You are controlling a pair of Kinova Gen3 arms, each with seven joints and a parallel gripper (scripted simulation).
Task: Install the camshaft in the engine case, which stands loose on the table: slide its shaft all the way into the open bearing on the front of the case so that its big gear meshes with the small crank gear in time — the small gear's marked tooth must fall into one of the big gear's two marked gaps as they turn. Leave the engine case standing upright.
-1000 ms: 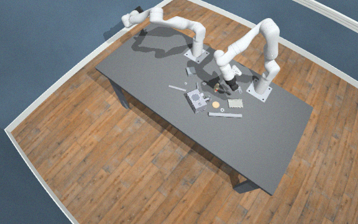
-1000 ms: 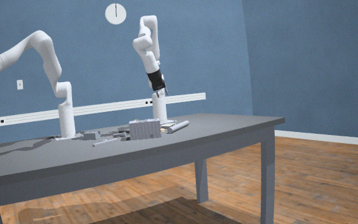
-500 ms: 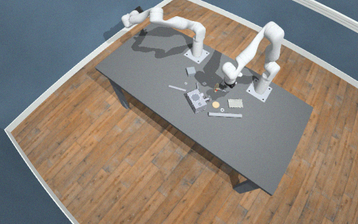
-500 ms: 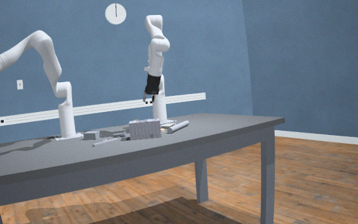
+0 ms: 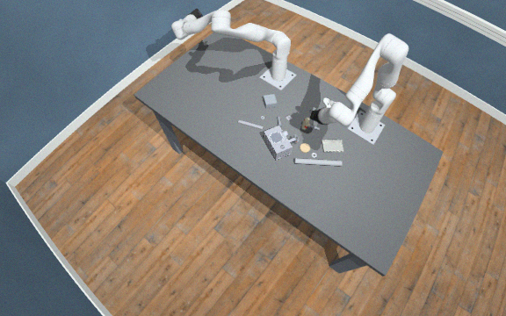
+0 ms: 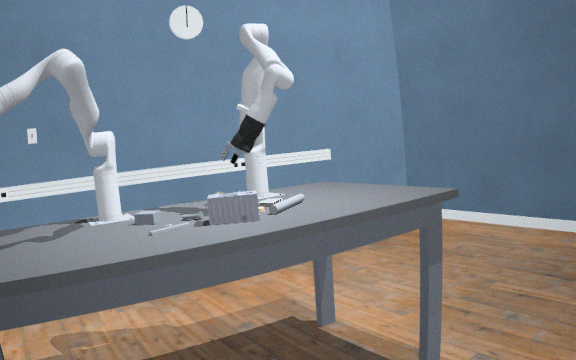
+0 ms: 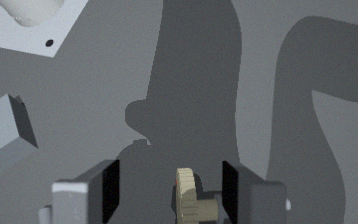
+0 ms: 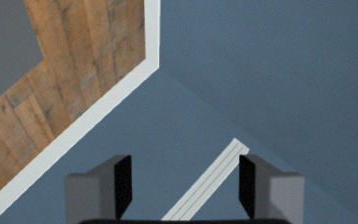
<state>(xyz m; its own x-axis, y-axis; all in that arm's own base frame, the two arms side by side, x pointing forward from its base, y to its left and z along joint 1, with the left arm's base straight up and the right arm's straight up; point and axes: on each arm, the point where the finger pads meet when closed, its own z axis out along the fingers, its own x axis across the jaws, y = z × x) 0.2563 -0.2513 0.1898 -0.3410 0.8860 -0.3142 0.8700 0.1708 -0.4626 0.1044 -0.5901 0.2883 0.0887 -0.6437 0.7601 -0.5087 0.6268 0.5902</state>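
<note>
Now: the crank gear 13 cm below my left hand, 11 cm ahead of it and 3 cm to the right of it. Also, from my left hand: grey block: 31 cm to the right, 17 cm below, 4 cm behind; pale tray: 18 cm below, 15 cm to the left.
</note>
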